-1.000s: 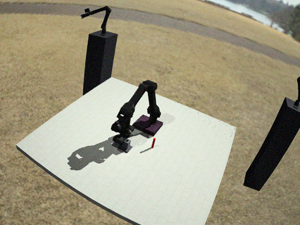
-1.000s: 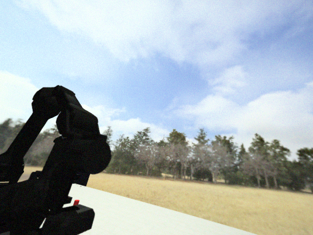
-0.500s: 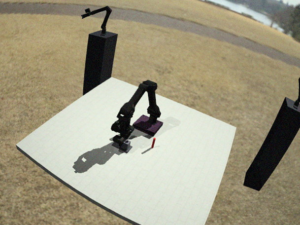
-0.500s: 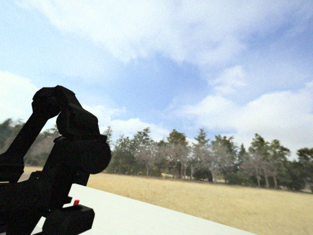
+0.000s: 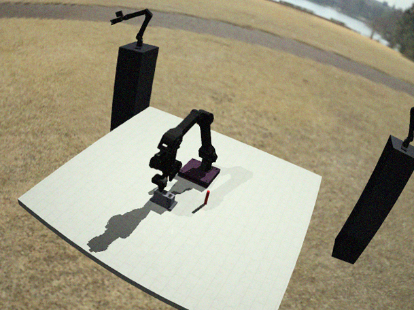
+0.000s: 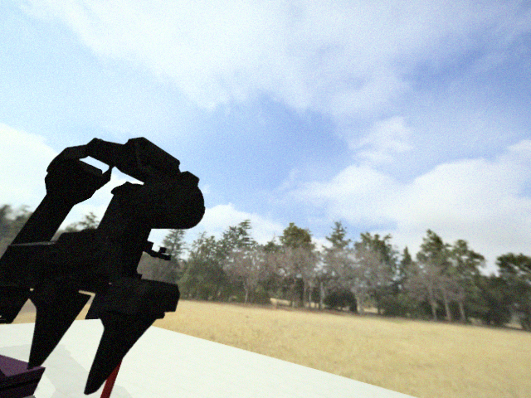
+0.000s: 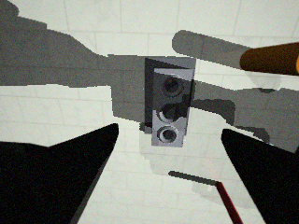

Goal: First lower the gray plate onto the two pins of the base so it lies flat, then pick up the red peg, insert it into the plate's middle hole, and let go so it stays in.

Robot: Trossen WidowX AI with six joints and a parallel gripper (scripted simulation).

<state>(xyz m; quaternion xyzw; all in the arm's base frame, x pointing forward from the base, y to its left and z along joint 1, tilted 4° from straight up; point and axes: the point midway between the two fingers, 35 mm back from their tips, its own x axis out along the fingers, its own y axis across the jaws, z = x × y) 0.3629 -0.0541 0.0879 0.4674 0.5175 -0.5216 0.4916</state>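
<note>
The gray plate lies 5 cm below my gripper tip. From my gripper tip the other things lie so: orange cylinder 11 cm behind, 6 cm to the right, 6 cm below; then red peg 12 cm behind, 17 cm to the left, 6 cm below; then gray base 9 cm below.
</note>
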